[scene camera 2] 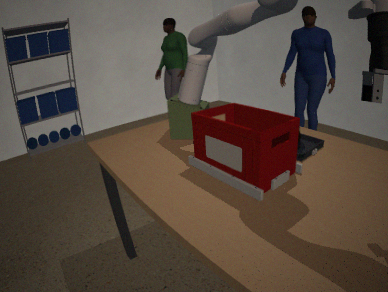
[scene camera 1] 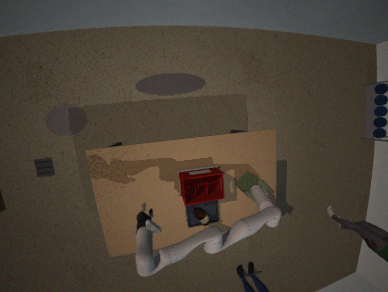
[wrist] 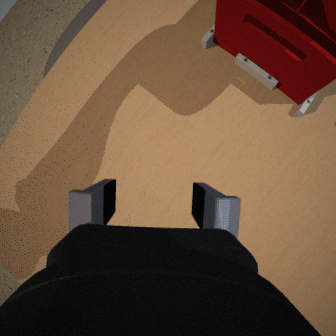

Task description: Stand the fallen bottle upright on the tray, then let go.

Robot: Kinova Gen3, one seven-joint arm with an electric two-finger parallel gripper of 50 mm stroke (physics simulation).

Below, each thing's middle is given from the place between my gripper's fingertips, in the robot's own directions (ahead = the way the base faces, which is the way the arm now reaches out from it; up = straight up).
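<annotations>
The pale rail (scene camera 2: pixel 257 193) is 260 mm below my hand, and it's also 120 mm to the right of the hand and 360 mm behind it.
</annotations>
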